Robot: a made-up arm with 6 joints.
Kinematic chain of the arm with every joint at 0, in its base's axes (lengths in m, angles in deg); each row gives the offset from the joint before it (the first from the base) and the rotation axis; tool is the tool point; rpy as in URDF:
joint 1: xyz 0 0.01 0.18 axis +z
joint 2: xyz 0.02 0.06 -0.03 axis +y
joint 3: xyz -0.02 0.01 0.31 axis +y
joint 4: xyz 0 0.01 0.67 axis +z
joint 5: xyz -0.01 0 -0.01 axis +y
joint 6: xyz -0.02 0 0.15 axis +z
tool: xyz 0 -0.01 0.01 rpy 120.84 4.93 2.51
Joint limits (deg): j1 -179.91..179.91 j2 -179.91..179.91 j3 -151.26..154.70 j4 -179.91..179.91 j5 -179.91..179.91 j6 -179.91..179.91
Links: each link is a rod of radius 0.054 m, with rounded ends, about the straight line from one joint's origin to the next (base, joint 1, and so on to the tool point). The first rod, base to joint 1, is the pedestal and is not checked.
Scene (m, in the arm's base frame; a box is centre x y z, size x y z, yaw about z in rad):
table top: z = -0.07
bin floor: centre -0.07 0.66 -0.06 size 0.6 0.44 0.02 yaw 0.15
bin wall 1: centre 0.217 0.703 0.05 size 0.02 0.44 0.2 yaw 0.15
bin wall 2: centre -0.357 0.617 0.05 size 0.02 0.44 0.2 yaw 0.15
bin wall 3: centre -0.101 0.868 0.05 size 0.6 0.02 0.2 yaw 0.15
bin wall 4: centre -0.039 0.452 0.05 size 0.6 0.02 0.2 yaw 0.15
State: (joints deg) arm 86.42 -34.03 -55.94 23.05 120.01 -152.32
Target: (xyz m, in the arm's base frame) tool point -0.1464 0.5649 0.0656
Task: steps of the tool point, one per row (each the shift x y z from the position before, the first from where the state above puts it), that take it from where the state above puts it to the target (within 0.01 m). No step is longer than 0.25 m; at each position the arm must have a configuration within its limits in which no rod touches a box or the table.
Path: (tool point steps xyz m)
1: 0.0170 0.0985 0.2041
2: 0.0170 0.1562 0.1652
3: 0.0145 0.1984 0.1103
4: 0.0104 0.2210 0.0454
5: 0.0051 0.2216 -0.0227
6: 0.0001 0.2006 -0.0866
7: -0.0038 0.1609 -0.1399
8: -0.0060 0.1071 -0.1771
9: -0.0060 0.0452 -0.1948
10: -0.0039 -0.0181 -0.1918
11: 0.0004 -0.0756 -0.1687

